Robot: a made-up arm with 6 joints.
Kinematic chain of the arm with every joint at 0, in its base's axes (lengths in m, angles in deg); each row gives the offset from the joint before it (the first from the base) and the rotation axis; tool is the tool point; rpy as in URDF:
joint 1: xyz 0 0 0.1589 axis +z
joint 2: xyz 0 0 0 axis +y
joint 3: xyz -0.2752 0 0.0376 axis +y
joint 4: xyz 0.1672 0 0.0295 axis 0.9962 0 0.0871
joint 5: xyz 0 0 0 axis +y
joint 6: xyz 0.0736 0 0.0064 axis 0.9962 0 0.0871
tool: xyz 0 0 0 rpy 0 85 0
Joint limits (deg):
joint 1: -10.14..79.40
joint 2: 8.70..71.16
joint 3: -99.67..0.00
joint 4: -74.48..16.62
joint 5: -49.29..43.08
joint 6: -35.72..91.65
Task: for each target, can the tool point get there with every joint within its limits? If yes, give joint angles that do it. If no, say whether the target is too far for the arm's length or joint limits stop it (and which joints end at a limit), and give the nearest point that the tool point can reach.
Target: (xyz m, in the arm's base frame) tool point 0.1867 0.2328 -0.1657
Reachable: no: joint limits stop it (at a limit: joint 2) | nearest point 0.0440 0.0549 0.2215 | short by 0.449 m
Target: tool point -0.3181 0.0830 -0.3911
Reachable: no: too far | nearest point -0.0450 0.0101 0.1877 | short by 0.644 m
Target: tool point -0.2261 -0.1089 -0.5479
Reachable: no: too far | nearest point -0.0415 -0.0200 0.1877 | short by 0.764 m
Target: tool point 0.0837 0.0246 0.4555
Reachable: yes | joints 16.03 50.72 -48.57 -0.98 -26.88 50.69
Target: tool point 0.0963 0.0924 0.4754
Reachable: yes | joints 56.74 62.01 -72.85 -52.67 30.53 20.85
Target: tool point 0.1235 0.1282 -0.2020
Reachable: no: joint limits stop it (at a limit: joint 2, joint 3) | nearest point 0.0350 0.0363 0.2122 | short by 0.433 m
